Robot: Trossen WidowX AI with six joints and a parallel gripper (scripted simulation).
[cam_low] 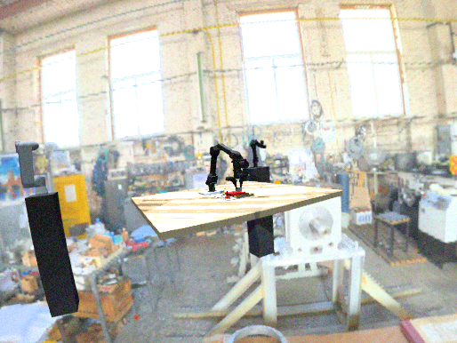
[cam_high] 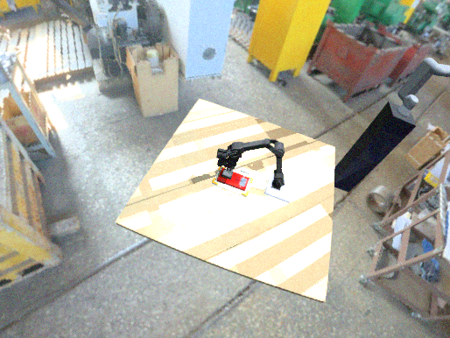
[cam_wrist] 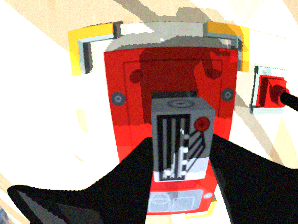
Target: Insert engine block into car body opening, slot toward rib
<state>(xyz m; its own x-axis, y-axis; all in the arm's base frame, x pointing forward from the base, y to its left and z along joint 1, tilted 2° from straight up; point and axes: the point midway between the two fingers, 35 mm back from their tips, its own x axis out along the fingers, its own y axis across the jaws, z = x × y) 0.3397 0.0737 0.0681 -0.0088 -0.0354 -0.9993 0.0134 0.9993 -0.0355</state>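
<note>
My gripper tip is 1 cm above the grey engine block. From my gripper tip the other things lie so: black upright peg: 11 cm to the right, 2 cm below, 2 cm ahead.
</note>
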